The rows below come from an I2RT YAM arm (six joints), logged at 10 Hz.
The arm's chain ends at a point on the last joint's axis. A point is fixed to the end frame.
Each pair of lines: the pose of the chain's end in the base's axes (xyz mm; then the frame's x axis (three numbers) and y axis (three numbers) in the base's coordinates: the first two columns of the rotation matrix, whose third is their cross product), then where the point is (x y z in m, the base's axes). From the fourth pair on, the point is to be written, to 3 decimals.
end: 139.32 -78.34 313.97 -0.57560 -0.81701 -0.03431 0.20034 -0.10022 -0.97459
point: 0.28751 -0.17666 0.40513
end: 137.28 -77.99 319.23 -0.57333 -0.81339 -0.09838 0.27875 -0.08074 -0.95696
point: 0.27726 -0.17889 0.42003
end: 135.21 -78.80 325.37 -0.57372 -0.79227 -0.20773 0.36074 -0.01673 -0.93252
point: 0.26436 -0.18958 0.43019
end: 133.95 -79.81 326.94 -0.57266 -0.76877 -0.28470 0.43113 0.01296 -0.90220
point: 0.252 -0.198 0.436
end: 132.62 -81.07 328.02 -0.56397 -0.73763 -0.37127 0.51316 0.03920 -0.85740
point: 0.237 -0.207 0.442
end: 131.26 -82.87 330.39 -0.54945 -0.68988 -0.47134 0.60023 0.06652 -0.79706
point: 0.219 -0.220 0.447
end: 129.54 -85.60 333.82 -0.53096 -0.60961 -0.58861 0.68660 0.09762 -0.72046
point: 0.196 -0.238 0.445
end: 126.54 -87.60 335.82 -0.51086 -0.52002 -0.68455 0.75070 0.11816 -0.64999
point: 0.175 -0.253 0.437
